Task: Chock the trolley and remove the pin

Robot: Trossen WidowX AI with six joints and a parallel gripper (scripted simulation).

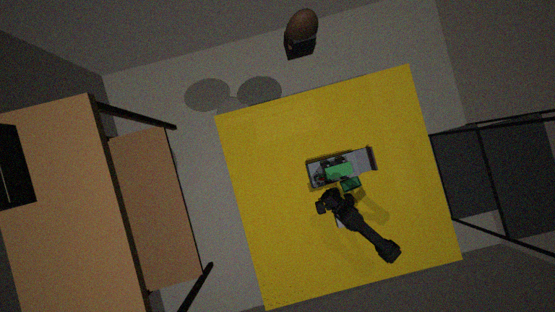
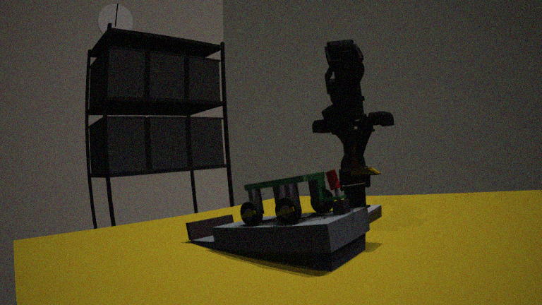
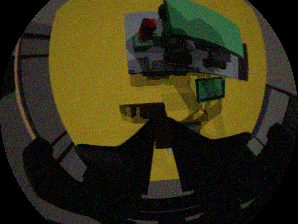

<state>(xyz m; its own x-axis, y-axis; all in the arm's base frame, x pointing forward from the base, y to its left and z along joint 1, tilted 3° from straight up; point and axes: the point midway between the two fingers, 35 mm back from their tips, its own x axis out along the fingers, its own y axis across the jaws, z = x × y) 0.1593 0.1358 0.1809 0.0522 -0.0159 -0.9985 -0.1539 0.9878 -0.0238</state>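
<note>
Right now the red-headed stop pin is 11 cm ahead of my gripper tip, 3 cm to the left of it and 4 cm below it. The rest, counted from my gripper tip: trolley 15 cm ahead, 7 cm to the right, 6 cm below; then low stop lip 19 cm ahead, 33 cm to the right, 14 cm below; then chock 2 cm to the left, 1 cm below.
</note>
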